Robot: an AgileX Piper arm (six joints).
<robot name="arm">
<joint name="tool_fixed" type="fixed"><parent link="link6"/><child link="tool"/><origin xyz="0 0 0" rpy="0 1.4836 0"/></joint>
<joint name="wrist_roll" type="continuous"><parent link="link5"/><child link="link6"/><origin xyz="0.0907 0 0.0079" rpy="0 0 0"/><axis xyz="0.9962 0 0.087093"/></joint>
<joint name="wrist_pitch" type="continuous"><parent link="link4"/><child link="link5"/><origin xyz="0 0 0" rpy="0 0 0"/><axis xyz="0 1 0"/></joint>
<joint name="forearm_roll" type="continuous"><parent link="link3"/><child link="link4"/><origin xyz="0.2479 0 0.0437" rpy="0 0 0"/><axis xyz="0.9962 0 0.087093"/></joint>
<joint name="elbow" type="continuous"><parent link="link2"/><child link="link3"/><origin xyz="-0.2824 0 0.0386" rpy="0 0 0"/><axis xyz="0 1 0"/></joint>
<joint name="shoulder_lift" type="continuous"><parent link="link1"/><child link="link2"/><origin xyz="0 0 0" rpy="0 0 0"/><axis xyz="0 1 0"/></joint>
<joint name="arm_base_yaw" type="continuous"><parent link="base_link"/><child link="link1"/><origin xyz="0 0 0.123" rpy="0 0 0"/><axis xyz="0 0 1"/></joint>
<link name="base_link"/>
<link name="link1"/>
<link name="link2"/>
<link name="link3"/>
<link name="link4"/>
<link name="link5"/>
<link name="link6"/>
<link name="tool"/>
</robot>
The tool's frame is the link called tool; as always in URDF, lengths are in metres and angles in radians. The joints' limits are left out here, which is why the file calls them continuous.
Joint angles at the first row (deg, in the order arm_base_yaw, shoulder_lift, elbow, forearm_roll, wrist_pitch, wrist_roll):
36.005 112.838 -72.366 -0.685 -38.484 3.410
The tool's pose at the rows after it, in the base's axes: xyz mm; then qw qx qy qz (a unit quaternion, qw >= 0):
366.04 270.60 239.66 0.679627 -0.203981 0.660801 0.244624
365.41 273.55 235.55 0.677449 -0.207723 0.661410 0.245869
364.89 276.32 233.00 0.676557 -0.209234 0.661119 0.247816
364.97 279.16 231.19 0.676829 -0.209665 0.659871 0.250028
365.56 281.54 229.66 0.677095 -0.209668 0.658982 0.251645
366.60 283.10 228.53 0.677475 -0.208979 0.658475 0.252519
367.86 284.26 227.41 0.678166 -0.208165 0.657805 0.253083
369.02 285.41 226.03 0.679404 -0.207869 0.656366 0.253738
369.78 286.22 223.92 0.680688 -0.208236 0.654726 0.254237
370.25 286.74 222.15 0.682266 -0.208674 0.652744 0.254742
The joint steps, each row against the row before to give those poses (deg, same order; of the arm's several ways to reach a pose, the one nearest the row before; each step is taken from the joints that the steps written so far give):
0.350 0.869 -0.165 -0.267 -0.191 0.000
0.324 0.599 -0.035 -0.167 -0.297 0.000
0.322 0.479 -0.150 0.048 -0.301 0.000
0.290 0.528 -0.351 0.114 -0.343 0.000
0.204 0.514 -0.424 0.112 -0.224 0.001
0.090 0.444 -0.423 0.122 -0.130 -0.002
0.029 0.436 -0.403 0.087 -0.172 0.002
0.025 0.466 -0.353 0.000 -0.345 0.000
0.009 0.458 -0.144 -0.087 -0.544 -0.002
0.000 0.363 -0.048 -0.110 -0.592 -0.006

